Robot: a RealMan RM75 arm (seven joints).
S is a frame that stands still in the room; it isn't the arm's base.
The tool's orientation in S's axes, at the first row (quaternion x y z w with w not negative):
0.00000, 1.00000, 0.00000, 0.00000
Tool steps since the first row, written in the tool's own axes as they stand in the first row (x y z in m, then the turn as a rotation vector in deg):
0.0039, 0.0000, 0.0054, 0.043, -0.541, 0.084
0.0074, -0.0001, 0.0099, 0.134, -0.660, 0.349
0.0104, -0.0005, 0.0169, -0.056, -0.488, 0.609
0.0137, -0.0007, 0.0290, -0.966, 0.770, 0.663
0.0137, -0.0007, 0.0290, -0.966, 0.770, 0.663
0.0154, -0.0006, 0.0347, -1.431, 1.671, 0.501
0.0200, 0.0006, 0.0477, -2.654, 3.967, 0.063
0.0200, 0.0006, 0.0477, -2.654, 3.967, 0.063
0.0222, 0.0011, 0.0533, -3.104, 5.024, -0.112
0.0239, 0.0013, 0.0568, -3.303, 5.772, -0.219
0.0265, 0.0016, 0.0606, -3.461, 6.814, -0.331
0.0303, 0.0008, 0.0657, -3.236, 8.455, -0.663
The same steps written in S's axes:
-0.0039, 0.0000, -0.0054, -0.043, -0.541, -0.084
-0.0074, -0.0001, -0.0099, -0.134, -0.660, -0.349
-0.0104, -0.0005, -0.0169, 0.056, -0.488, -0.609
-0.0137, -0.0007, -0.0290, 0.966, 0.770, -0.663
-0.0137, -0.0007, -0.0290, 0.966, 0.770, -0.663
-0.0154, -0.0006, -0.0347, 1.431, 1.671, -0.501
-0.0200, 0.0006, -0.0477, 2.654, 3.967, -0.063
-0.0200, 0.0006, -0.0477, 2.654, 3.967, -0.063
-0.0222, 0.0011, -0.0533, 3.104, 5.024, 0.112
-0.0239, 0.0013, -0.0568, 3.303, 5.772, 0.219
-0.0265, 0.0016, -0.0606, 3.461, 6.814, 0.331
-0.0303, 0.0008, -0.0657, 3.236, 8.455, 0.663

